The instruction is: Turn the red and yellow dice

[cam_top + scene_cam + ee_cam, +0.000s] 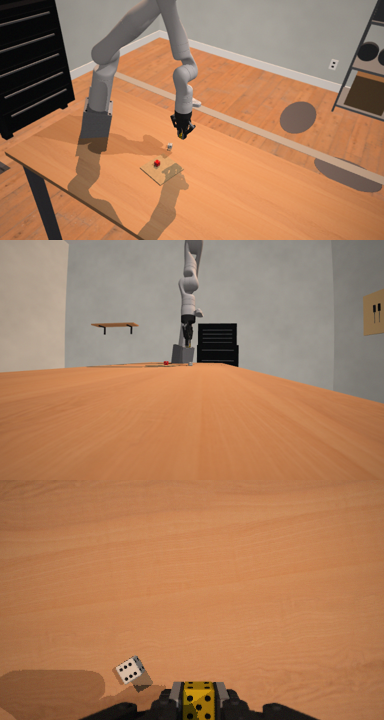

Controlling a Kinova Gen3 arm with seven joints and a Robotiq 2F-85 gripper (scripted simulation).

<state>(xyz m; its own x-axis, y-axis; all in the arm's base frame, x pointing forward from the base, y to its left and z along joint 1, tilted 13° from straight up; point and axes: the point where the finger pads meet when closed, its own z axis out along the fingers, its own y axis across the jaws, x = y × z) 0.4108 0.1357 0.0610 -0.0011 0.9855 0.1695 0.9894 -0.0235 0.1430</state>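
My hand is 130 mm to the left of the tan mat and 120 mm above it. Round my hand: white die (110 mm below, 70 mm behind); then yellow die (10 mm below); then red die (130 mm to the right, 110 mm below, 30 mm behind).
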